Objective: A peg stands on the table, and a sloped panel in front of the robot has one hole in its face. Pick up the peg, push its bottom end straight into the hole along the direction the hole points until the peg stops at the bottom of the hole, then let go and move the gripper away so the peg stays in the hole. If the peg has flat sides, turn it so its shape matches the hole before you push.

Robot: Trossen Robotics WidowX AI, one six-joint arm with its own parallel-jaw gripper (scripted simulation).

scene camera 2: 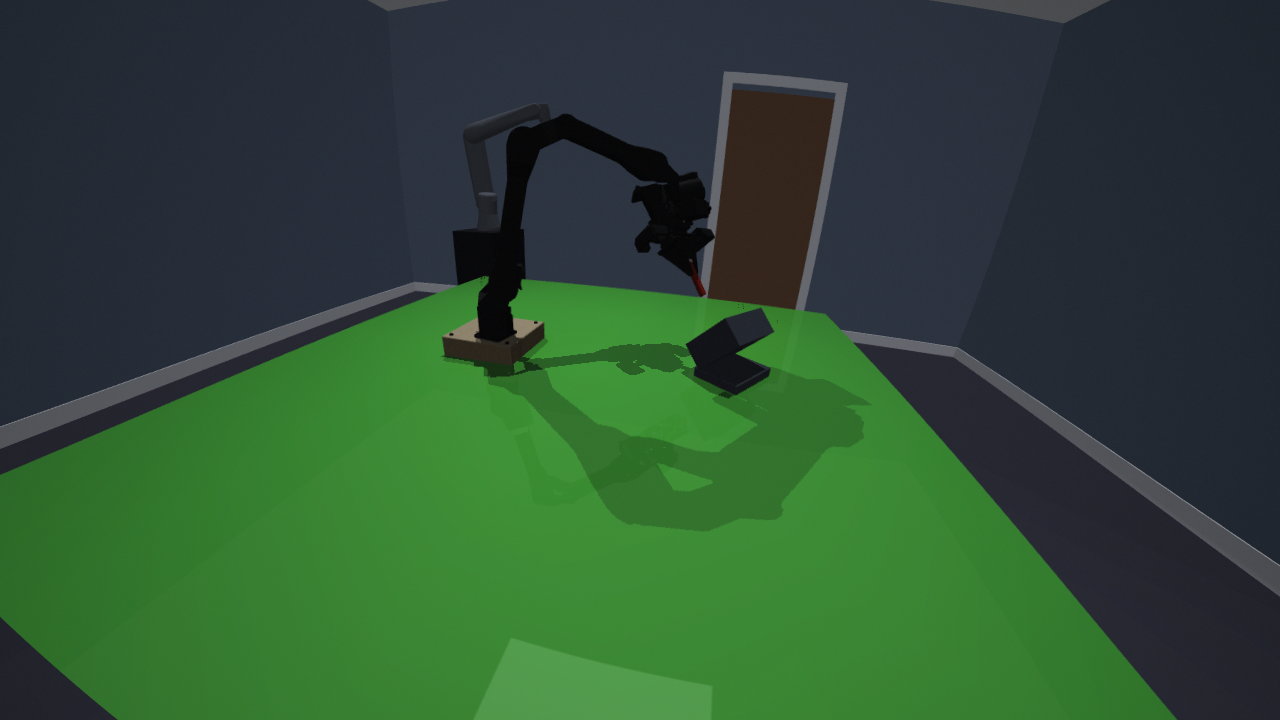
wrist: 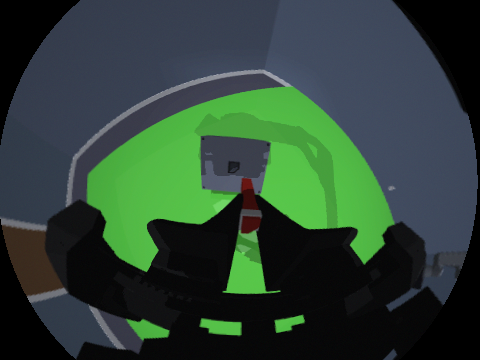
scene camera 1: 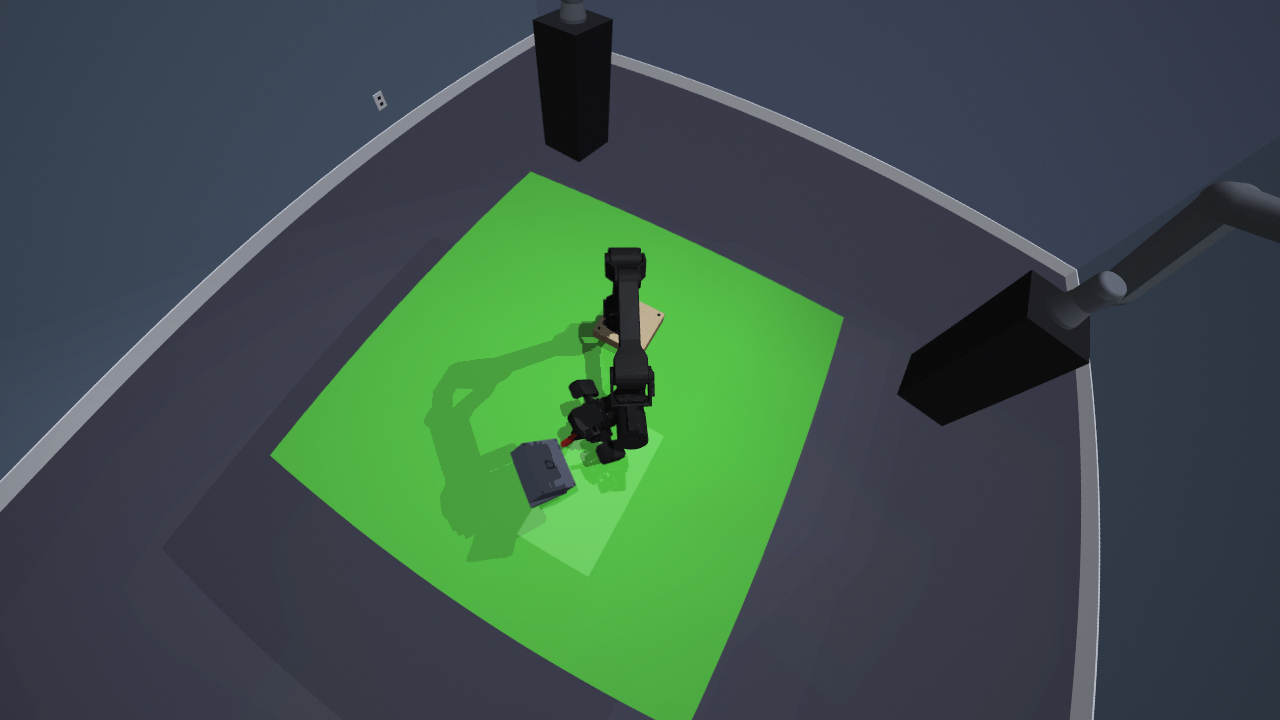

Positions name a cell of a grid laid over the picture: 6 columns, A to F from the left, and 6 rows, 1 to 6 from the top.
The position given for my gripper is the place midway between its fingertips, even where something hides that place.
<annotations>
My gripper shows in scene camera 2 (D3), in the wrist view (D4) and in scene camera 1 (C4).
</annotations>
